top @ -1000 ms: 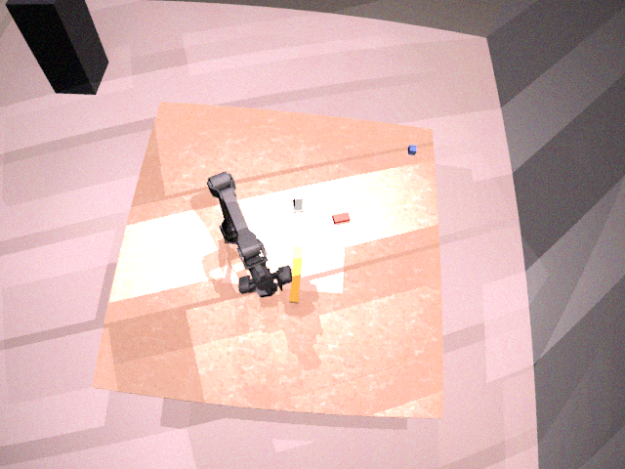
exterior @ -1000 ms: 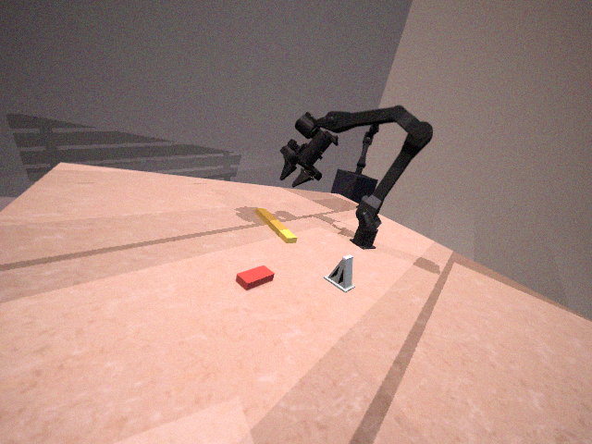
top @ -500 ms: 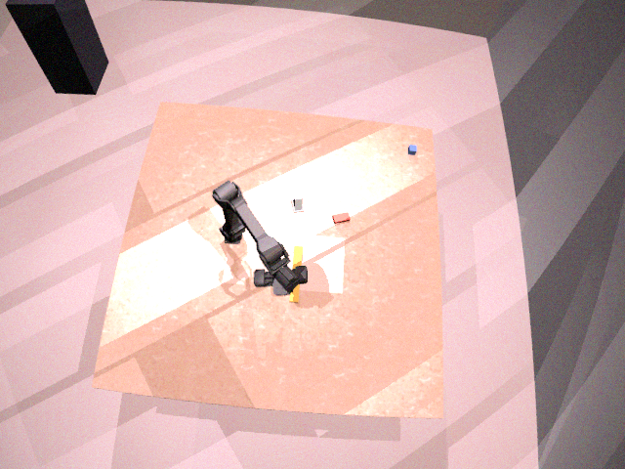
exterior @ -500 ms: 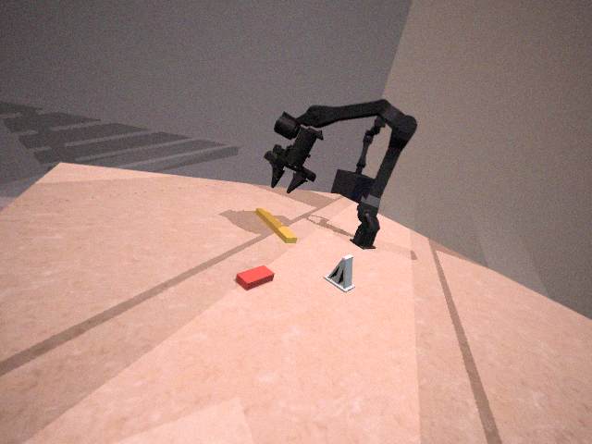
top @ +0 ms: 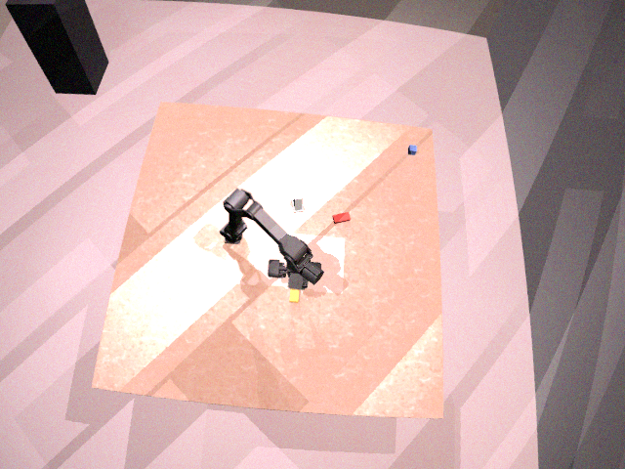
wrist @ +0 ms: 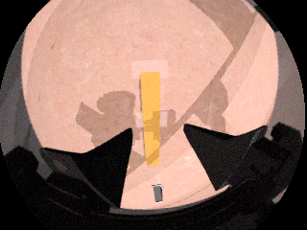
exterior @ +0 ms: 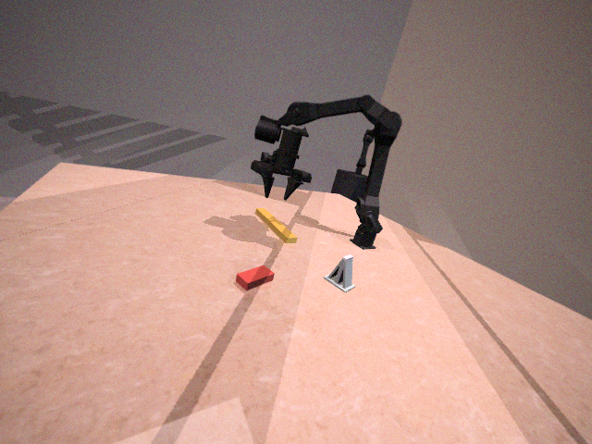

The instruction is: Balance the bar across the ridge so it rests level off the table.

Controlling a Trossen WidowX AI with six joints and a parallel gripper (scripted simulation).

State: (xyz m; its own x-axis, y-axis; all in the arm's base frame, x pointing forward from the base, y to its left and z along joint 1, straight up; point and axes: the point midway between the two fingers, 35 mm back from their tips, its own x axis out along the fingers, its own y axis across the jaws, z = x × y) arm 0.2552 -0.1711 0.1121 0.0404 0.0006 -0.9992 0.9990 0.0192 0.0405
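Right now my gripper tip is 10 mm short of the yellow bar, 40 mm to the right of it and 70 mm above it. The rest, counted from my gripper tip: blue cube 480 mm ahead, 670 mm to the left, 60 mm below; red block 170 mm ahead, 290 mm to the left, 70 mm below.
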